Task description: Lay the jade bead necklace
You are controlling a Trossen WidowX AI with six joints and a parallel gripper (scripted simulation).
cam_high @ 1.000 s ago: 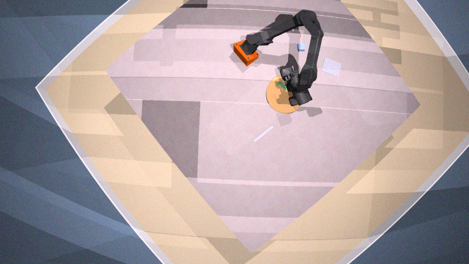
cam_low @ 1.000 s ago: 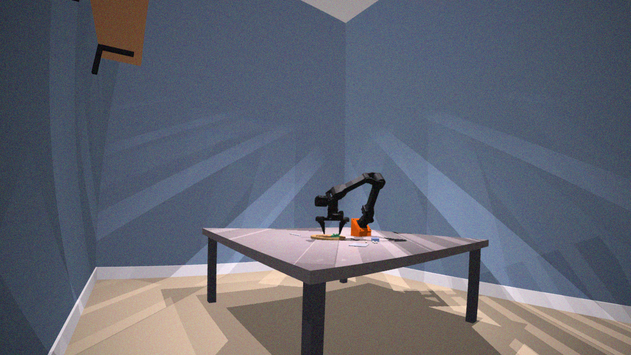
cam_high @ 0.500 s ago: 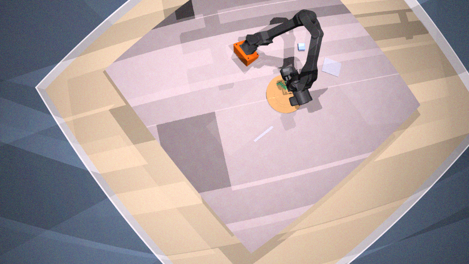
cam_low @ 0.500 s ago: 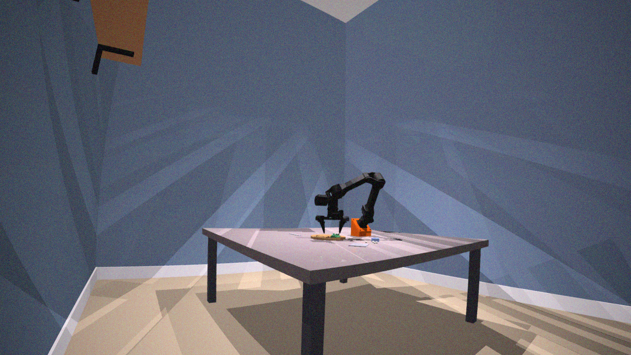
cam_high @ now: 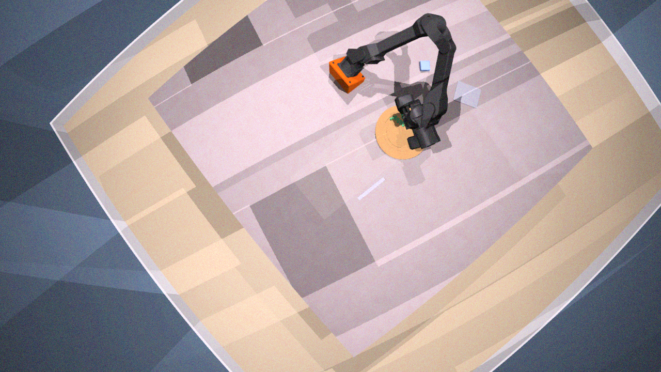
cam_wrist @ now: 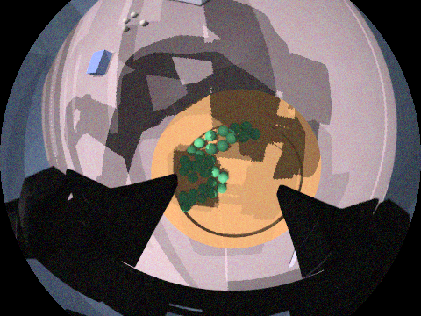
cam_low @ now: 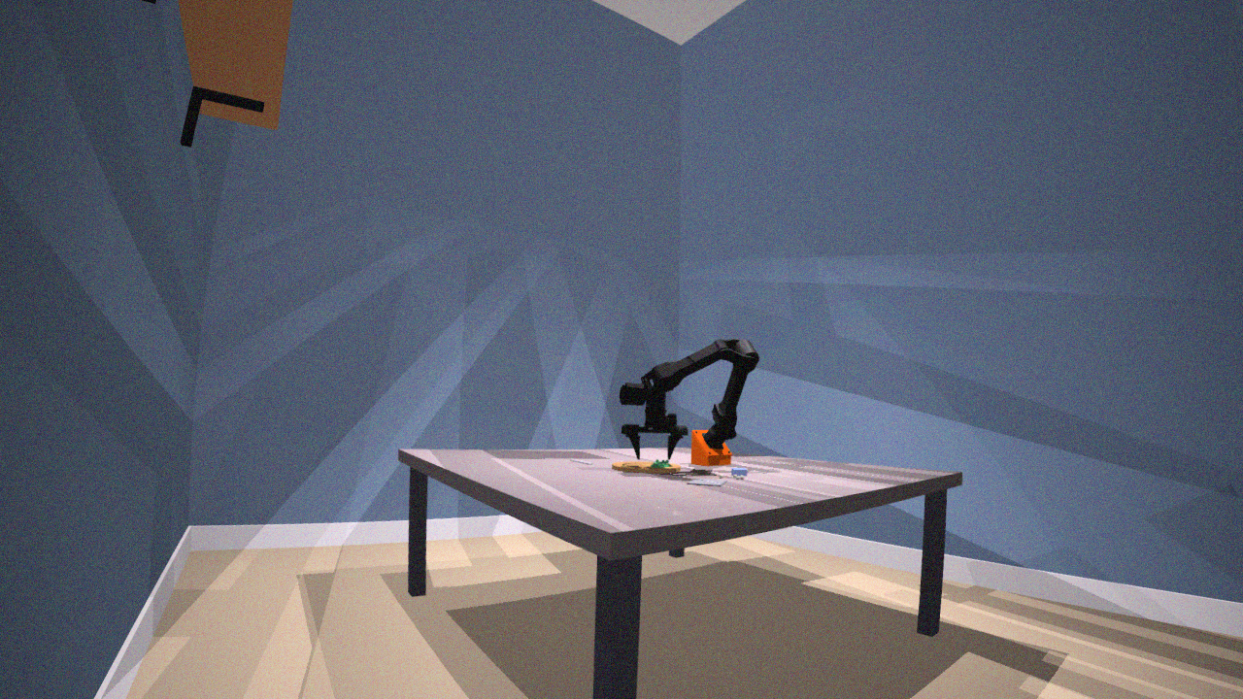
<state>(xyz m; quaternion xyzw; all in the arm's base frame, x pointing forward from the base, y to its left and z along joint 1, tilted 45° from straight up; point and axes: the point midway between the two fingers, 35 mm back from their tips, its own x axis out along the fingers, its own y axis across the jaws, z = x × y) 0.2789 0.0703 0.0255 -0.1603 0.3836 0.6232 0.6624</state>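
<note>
Now: the round tan bead board 10 mm ahead of my gripper tip, 20 mm to the right of it and 20 mm below it. Also, from my gripper tip: white strip 110 mm ahead, 230 mm to the right, 30 mm below; pale square sheet 30 mm ahead, 280 mm to the left, 30 mm below; blue cube 150 mm behind, 200 mm to the left, 20 mm below.
</note>
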